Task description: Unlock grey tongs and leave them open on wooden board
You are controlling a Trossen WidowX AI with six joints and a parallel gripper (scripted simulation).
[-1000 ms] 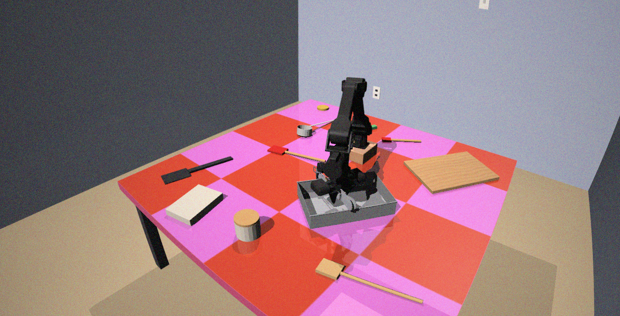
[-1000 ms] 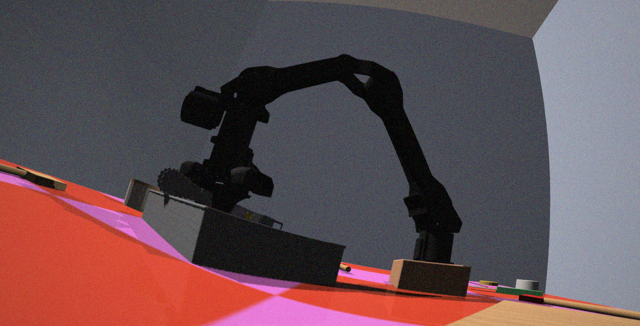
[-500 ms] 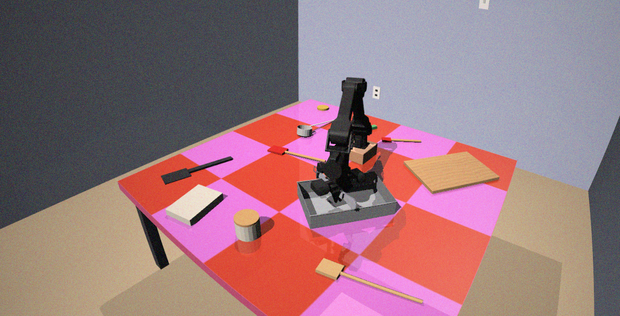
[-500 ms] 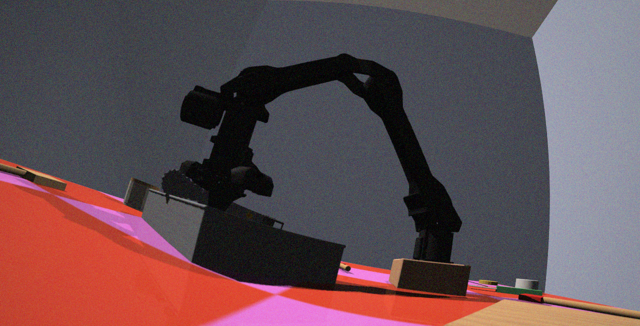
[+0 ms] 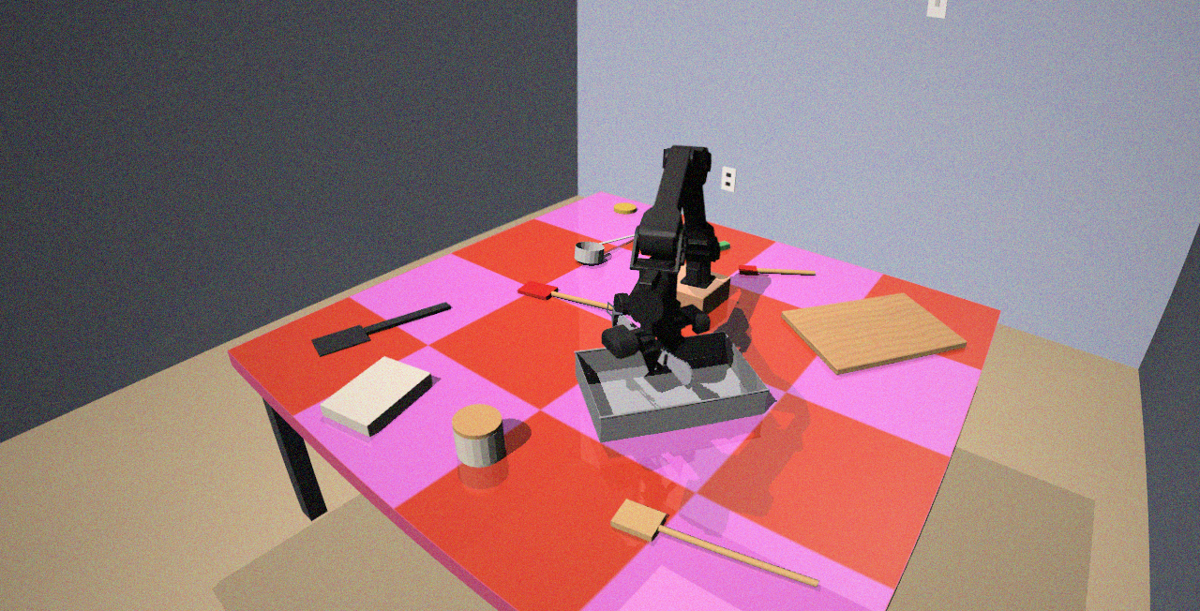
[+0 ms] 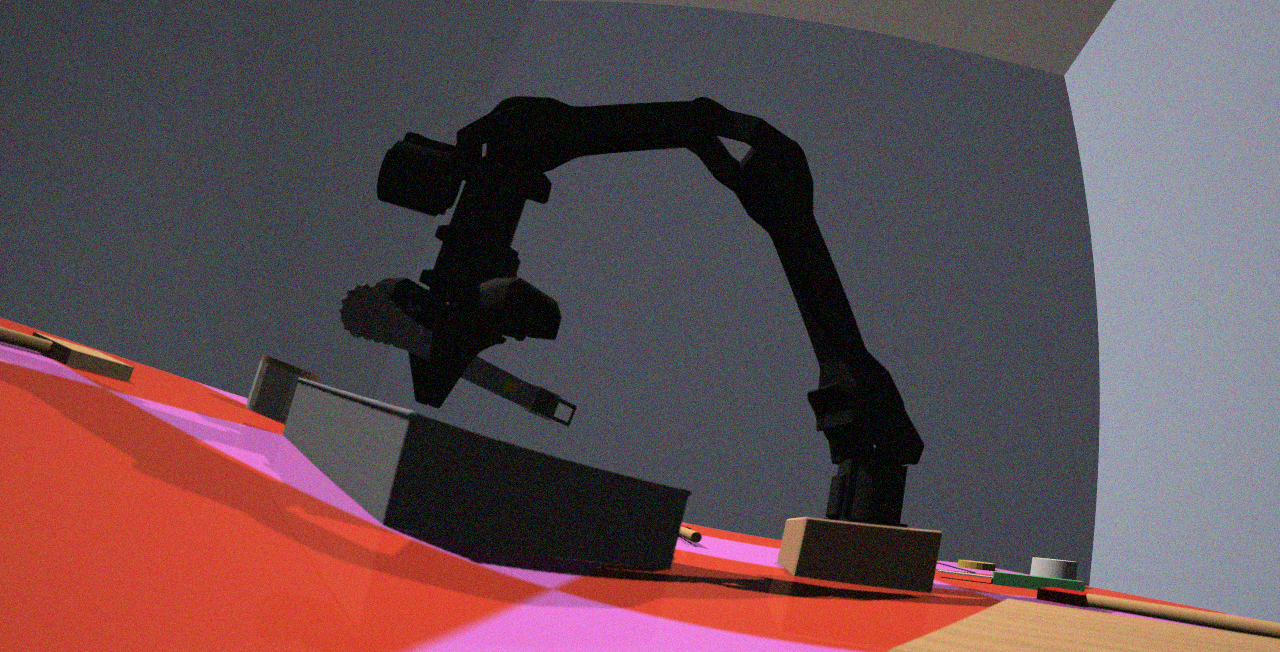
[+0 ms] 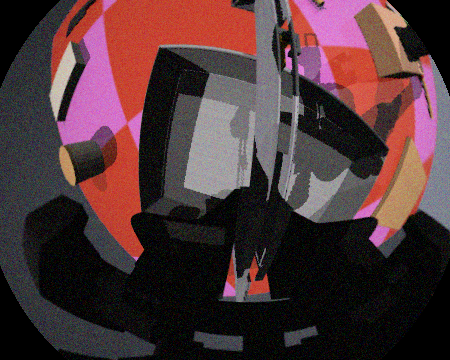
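My gripper tip is now 40 mm above the roasting tin, 30 mm past it and 10 mm to the right of it. The rest, counted from my gripper tip: red spatula (350 mm to the right, 240 mm behind, 60 mm below); black spatula (630 mm to the right, 100 mm ahead, 70 mm below); wooden board (470 mm behind, 330 mm to the left, 60 mm below).
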